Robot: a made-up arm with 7 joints.
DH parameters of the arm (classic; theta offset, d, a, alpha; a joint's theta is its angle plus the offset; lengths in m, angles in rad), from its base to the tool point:
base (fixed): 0 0 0 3.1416
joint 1: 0 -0.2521 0 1.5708
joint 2: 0 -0.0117 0 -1.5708
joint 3: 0 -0.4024 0 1.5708
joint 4: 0 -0.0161 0 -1.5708
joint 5: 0 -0.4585 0 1.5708
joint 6: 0 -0.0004 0 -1.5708
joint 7: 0 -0.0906 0 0
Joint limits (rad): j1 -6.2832..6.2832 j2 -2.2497..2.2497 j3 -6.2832..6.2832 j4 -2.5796..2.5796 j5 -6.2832..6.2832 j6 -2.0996..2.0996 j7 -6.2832..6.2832
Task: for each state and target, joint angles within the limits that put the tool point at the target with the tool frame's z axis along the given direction. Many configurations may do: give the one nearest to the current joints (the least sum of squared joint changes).
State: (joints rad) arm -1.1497 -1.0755 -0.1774 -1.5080 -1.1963 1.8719 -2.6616
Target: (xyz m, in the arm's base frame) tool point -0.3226 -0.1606 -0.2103 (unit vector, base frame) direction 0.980 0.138 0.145
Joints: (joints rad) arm -0.9028 -1.6329 0.2720 -1.8224 -0.6871 1.4792 -2.6616
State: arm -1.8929 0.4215 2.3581 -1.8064 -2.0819 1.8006 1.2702
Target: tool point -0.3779 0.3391 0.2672 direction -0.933 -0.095 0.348
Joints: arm -1.9983 0.6979 2.4715 -1.6812 -2.2134 2.0974 1.2702
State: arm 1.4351 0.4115 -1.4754 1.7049 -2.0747 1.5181 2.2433
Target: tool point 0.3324 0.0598 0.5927 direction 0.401 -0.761 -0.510
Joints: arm 1.7125 0.5566 -2.0788 1.9620 -1.6225 1.6159 2.2433
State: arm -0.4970 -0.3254 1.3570 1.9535 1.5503 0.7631 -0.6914
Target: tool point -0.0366 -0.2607 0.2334 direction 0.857 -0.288 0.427
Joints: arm -0.4009 -0.2317 1.7584 2.4957 1.0293 1.6327 -0.6914
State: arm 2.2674 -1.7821 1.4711 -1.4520 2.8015 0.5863 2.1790
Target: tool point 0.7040 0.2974 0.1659 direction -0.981 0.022 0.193
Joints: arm 2.0647 -1.4218 1.2562 -1.2684 2.9311 -0.1252 2.1790
